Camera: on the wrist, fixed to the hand. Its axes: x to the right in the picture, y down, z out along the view.
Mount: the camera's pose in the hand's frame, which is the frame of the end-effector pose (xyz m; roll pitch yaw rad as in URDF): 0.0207 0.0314 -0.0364 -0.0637 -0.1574 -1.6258
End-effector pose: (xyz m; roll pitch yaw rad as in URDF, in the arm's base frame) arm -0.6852 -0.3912 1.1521 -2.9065 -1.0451 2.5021
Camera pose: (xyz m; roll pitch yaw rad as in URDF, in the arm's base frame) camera -0.6508 -0.3682 1.1841 2.0224 0.0082 -2.1161
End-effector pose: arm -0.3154 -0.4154 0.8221 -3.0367 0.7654 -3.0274
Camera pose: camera -0.3569 -0.3849 0.8315 -2.4471 0.0003 -1.3809
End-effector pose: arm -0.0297 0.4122 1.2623 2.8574 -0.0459 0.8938
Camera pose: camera -0.0025 0.4143 1.3069 3.0442 0.4434 2.5030
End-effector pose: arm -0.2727 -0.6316 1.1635 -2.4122 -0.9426 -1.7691
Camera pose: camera -0.3208 -0.6292 1.1839 2.0381 -0.2771 0.3111
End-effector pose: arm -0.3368 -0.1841 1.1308 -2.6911 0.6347 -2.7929
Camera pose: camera -0.3782 -0.1522 1.1339 -2.5694 -0.2675 -1.3544
